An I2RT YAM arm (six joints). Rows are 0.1 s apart.
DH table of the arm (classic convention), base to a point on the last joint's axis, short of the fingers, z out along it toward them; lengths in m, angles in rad. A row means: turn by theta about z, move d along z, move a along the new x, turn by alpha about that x. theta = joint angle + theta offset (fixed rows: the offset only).
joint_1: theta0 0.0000, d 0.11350, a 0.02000, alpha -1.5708
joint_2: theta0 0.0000, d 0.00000, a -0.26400, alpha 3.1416
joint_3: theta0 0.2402, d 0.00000, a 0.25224, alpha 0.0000
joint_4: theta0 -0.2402, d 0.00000, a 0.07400, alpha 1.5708
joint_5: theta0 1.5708, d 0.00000, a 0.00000, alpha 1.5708
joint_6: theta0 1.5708, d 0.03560, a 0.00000, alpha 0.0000
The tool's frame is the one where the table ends.
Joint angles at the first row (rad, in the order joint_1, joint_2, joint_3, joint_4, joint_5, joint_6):
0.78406, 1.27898, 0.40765, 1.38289, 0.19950, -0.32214
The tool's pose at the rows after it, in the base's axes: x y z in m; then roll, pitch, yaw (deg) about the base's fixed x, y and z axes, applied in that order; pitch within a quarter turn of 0, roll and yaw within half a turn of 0:
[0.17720, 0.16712, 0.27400, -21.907, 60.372, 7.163]
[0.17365, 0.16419, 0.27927, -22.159, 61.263, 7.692]
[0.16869, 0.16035, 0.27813, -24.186, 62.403, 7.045]
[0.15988, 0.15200, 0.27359, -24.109, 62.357, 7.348]
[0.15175, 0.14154, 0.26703, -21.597, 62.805, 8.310]
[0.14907, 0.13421, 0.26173, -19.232, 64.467, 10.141]
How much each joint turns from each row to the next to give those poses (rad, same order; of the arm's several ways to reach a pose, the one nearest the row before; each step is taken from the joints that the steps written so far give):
0.00132, -0.02204, 0.01317, -0.05961, 0.00188, 0.00747
0.00076, -0.05087, 0.00222, -0.06923, -0.00733, 0.01284
0.00077, -0.04576, -0.01797, -0.05514, -0.01762, 0.00763
0.00114, -0.05400, -0.04758, -0.00564, -0.00268, 0.00129
-0.00342, -0.05485, -0.05502, 0.00414, 0.02586, 0.01087
-0.01579, -0.03951, -0.03033, -0.02906, 0.00373, 0.03397

